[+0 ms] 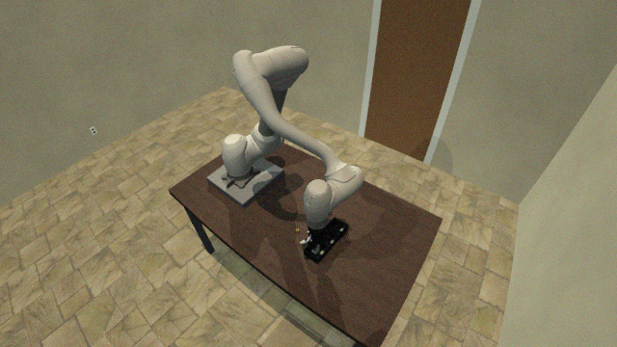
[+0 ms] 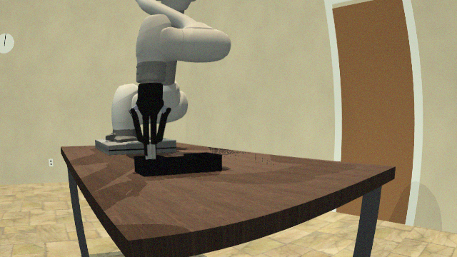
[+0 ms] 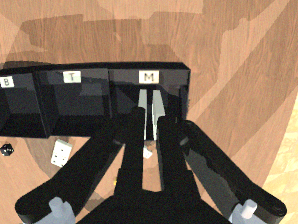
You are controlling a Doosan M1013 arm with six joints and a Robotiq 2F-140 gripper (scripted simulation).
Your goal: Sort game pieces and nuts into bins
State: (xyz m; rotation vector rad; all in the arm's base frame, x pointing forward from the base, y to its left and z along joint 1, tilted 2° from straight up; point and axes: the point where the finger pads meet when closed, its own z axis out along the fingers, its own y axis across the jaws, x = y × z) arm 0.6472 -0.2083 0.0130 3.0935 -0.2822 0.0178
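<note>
The black bin lies 10 mm ahead of my hand, 80 mm to the left of it and 30 mm below it. The rest, counted from my hand: white domino: 80 mm behind, 160 mm to the left, 40 mm below; then gold ring-shaped nut: 150 mm behind, 70 mm to the left, 50 mm below; then dark piece: 60 mm behind, 260 mm to the left, 40 mm below.
</note>
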